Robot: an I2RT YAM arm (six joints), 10 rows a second.
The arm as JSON. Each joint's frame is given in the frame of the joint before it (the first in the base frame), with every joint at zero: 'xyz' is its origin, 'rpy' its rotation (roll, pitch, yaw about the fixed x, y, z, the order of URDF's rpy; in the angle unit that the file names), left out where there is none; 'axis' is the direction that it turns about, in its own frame. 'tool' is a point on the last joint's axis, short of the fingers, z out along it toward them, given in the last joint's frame.
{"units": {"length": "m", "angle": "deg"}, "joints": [
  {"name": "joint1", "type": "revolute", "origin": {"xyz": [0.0, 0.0, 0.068]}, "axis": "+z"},
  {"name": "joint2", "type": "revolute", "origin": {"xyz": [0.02, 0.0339, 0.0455], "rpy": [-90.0, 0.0, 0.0]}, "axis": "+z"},
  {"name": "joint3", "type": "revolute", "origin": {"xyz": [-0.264, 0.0, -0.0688], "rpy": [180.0, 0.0, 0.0]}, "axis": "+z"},
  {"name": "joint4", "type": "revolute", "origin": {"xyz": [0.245, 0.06, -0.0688]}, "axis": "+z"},
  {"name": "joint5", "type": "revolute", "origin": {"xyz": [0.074, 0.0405, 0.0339], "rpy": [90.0, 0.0, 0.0]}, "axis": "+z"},
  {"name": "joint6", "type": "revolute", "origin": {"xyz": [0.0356, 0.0, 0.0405], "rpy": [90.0, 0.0, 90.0]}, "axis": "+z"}
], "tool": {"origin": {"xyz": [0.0, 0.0, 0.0], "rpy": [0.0, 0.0, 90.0]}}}
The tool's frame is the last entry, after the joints.
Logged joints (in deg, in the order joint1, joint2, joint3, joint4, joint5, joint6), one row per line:
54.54 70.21 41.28 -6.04 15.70 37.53
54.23 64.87 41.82 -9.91 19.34 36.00
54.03 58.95 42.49 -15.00 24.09 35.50
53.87 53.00 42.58 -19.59 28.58 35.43
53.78 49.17 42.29 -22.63 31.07 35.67
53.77 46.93 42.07 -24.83 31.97 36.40
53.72 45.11 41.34 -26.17 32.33 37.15
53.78 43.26 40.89 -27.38 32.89 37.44
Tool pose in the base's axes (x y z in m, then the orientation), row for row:
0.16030 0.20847 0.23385 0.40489 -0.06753 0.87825 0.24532
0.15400 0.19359 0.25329 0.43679 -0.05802 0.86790 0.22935
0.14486 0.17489 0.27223 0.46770 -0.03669 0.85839 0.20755
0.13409 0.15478 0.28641 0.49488 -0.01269 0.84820 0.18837
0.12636 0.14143 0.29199 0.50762 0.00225 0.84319 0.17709
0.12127 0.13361 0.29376 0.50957 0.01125 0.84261 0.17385
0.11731 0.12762 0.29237 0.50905 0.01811 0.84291 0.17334
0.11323 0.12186 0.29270 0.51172 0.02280 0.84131 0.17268
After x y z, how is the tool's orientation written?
As a quaternion, w x y z.
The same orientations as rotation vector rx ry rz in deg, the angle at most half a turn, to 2 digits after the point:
-9.77 127.01 35.48
-8.27 123.69 32.69
-5.16 120.65 29.17
-1.76 117.79 26.16
0.31 116.45 24.46
1.55 116.27 23.99
2.50 116.34 23.92
3.14 115.98 23.81

